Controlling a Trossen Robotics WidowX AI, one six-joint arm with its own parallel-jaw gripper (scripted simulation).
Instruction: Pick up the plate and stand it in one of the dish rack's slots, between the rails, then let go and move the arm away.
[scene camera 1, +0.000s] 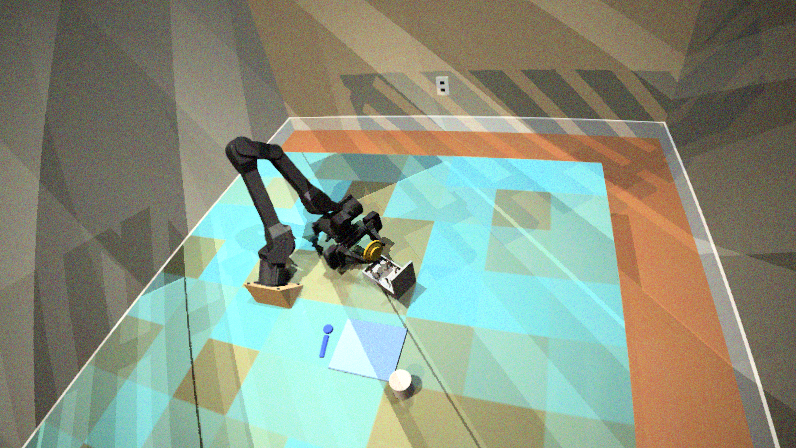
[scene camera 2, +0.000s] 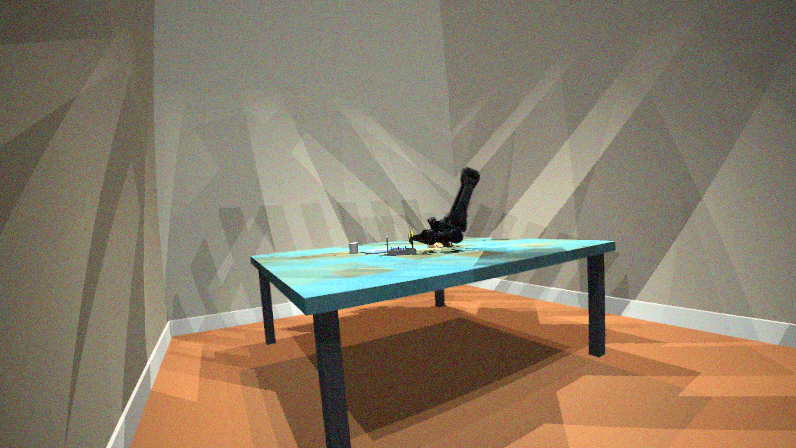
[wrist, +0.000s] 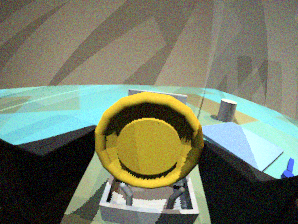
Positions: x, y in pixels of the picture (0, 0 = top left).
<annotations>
My gripper (scene camera 1: 375, 253) holds a yellow plate (wrist: 148, 140).
</annotations>
